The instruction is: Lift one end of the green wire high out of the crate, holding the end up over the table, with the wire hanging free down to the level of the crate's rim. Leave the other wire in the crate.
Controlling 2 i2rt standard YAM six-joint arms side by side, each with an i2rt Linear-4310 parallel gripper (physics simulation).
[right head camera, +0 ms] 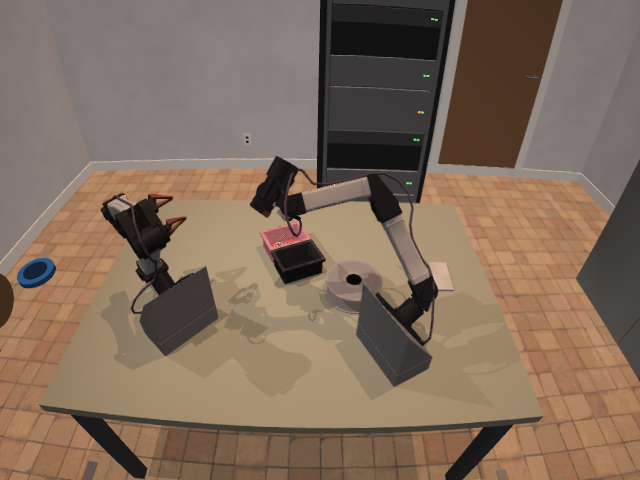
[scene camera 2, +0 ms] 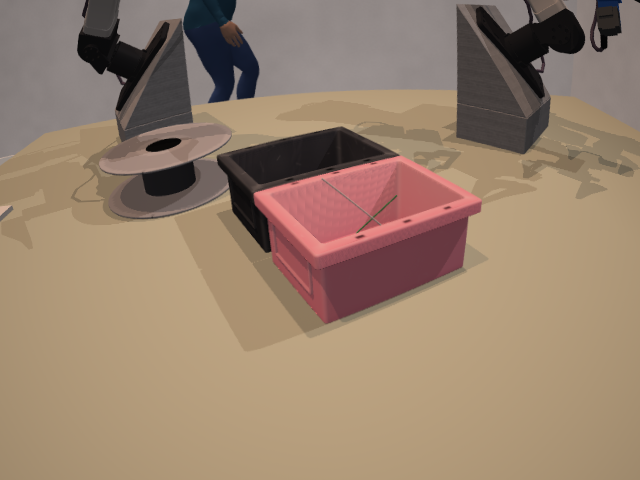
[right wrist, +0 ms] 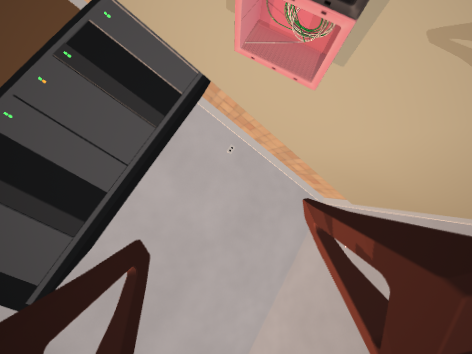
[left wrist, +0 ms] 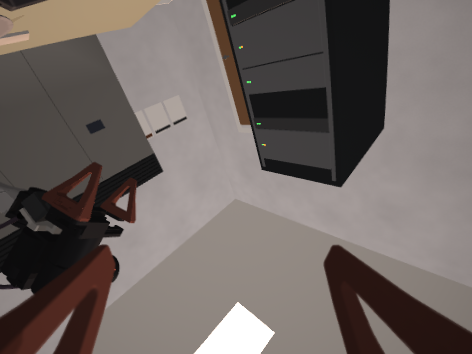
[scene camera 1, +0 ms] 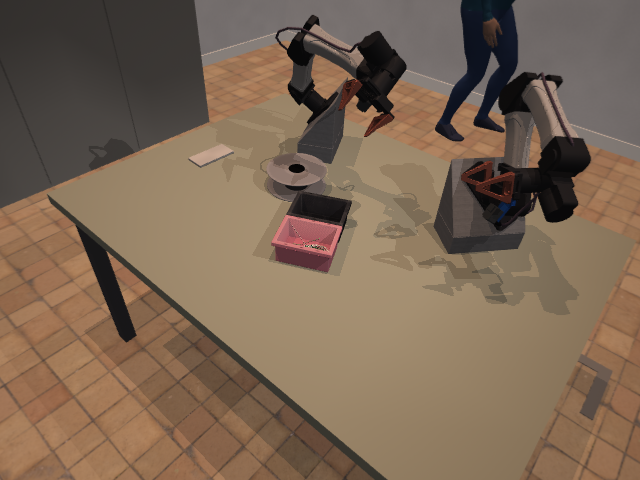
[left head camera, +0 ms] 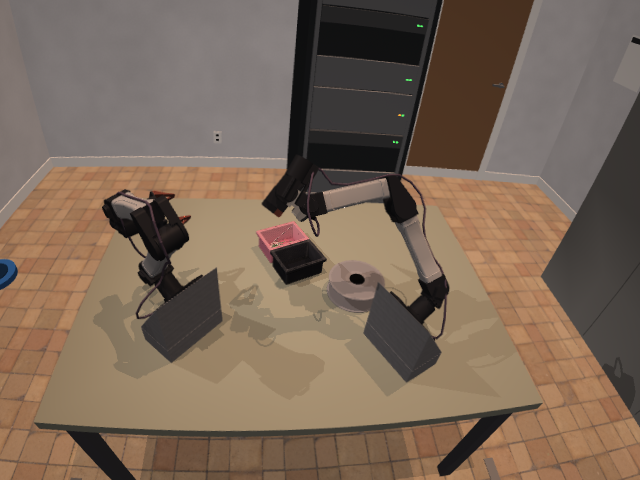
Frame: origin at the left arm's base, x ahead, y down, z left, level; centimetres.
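Seen in the pictures: left gripper, between the fingertips: (right head camera: 179,207) (left wrist: 224,255) (scene camera 1: 468,182) (left head camera: 182,205); right gripper, between the fingertips: (right wrist: 222,228) (left wrist: 118,172) (scene camera 1: 352,123); left arm's base, origin of its link: (scene camera 2: 510,53); right arm's base, origin of its link: (right head camera: 399,320) (scene camera 2: 143,68) (scene camera 1: 322,109).
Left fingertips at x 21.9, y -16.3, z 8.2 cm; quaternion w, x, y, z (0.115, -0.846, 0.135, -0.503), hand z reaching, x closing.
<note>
Pixels of each thing's middle, then the offset from my left fingertips to it. "spot": a spot on its surface instead.
- pink crate, middle of its body: (scene camera 2: 368,230) (right wrist: 291,24) (scene camera 1: 307,243) (left head camera: 282,242) (right head camera: 285,242) dz -25.2, dx +27.2, dy +27.9 cm
- green wire, a spot on its surface: (scene camera 2: 386,205) spot: dz -23.9, dx +25.0, dy +26.2 cm
- white wire, a spot on its surface: (scene camera 2: 346,197) spot: dz -26.3, dx +30.0, dy +23.2 cm
- black crate, middle of its body: (scene camera 2: 306,183) (scene camera 1: 319,217) (left head camera: 297,262) (right head camera: 297,261) dz -34.1, dx +18.2, dy +27.9 cm
- large spool, middle of its body: (scene camera 2: 166,165) (scene camera 1: 296,176) (right head camera: 353,286) (left head camera: 355,285) dz -56.9, dx +13.8, dy +28.3 cm
- flat white plate, middle of its body: (scene camera 1: 211,155) (right head camera: 440,276) dz -86.7, dx +33.1, dy +31.2 cm
A pink crate (scene camera 1: 302,259) (scene camera 2: 398,268) (right wrist: 332,54) stands upright on the table. A green wire (scene camera 2: 386,205) and a white wire (scene camera 2: 346,197) (right wrist: 270,43) lie inside it. They cross, with one straight stretch of each leaning up inside, and the right wrist view shows them coiled together on the crate floor. My right gripper (scene camera 1: 353,122) (right wrist: 222,228) is open and empty, high above the table, tilted away from the crate. My left gripper (right head camera: 178,208) (scene camera 1: 470,181) (left wrist: 224,255) is open and empty, raised well to the side of the crate.
A black crate (left head camera: 299,272) (scene camera 2: 248,211) stands against the pink crate. A large spool (scene camera 1: 281,166) (scene camera 2: 124,157) stands near the black crate. A flat white plate (right head camera: 442,276) (scene camera 1: 210,155) lies beyond the spool. A person stands behind the arms in both scene views.
</note>
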